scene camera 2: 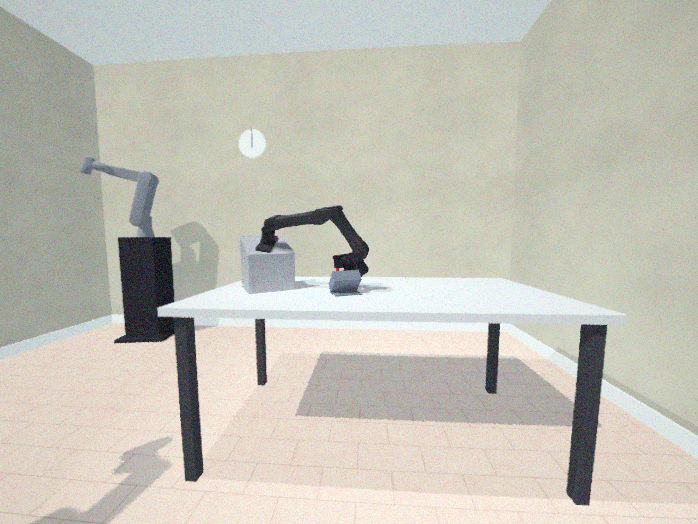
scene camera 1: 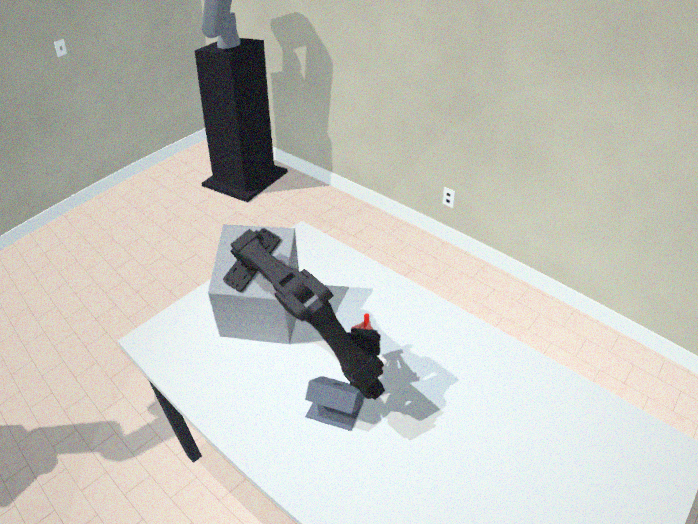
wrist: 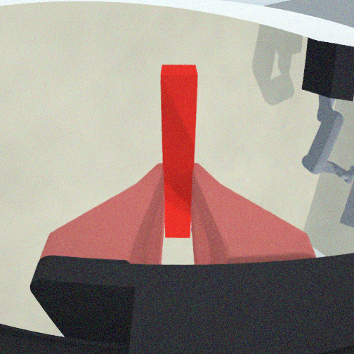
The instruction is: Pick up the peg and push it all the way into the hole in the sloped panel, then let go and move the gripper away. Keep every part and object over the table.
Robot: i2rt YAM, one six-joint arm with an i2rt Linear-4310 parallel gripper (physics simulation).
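Seen in the pictures: gripper, fingertip midpoint: (scene camera 2: 335,262) (scene camera 1: 367,323); arm's base, link origin: (scene camera 2: 267,243).
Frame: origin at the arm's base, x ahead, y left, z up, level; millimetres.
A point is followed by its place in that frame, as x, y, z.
Note:
My gripper (scene camera 1: 363,327) @[356, 46, -107] (scene camera 2: 337,267) @[356, 46, -107] (wrist: 177,174) is shut on the red peg (scene camera 1: 366,319) @[358, 39, -85] (scene camera 2: 337,270) @[364, 28, -147] (wrist: 179,115). In the wrist view the long square peg stands out between both reddish fingertips, with the wall behind it. In scene camera 1 the peg's free end points away from the sloped panel (scene camera 1: 333,394) @[398, -192, -137] (scene camera 2: 345,280) @[384, -217, -165]. The panel is a blue-grey tilted block on a flat foot, standing on the table. The gripper is above the table, behind the panel as scene camera 2 sees it, and the wrist is close to the panel's right end in scene camera 1. The hole does not show.
The arm's base is on a large grey box (scene camera 1: 253,318) @[54, -89, -134] (scene camera 2: 271,273) @[34, -97, -142] at one end of the white table (scene camera 1: 535,439) @[919, -4, -234] (scene camera 2: 451,298) @[834, -335, -234]. A black pedestal (scene camera 1: 236,112) (scene camera 2: 145,287) with another grey arm (scene camera 2: 144,197) stands on the floor beyond the table.

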